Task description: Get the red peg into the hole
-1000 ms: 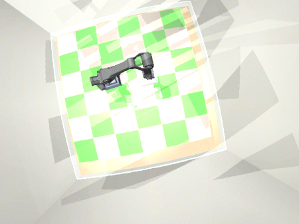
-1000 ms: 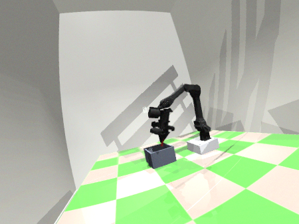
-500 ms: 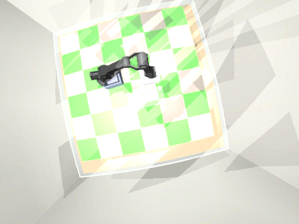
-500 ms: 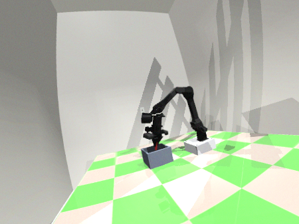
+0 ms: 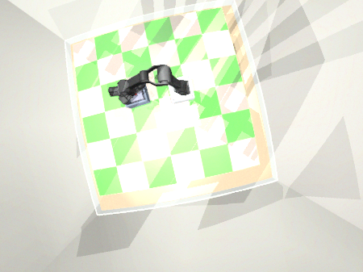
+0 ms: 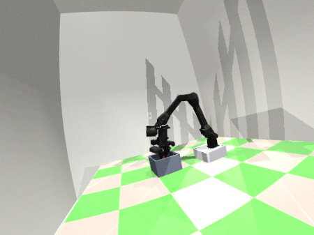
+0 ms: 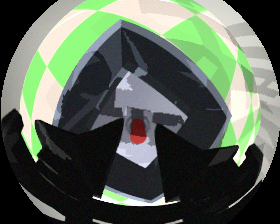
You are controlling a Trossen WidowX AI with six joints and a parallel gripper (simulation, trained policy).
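The red peg lies 20 mm below my gripper tip. From my gripper tip the other things lie so: grey-blue box: 40 mm below, 10 mm to the left.
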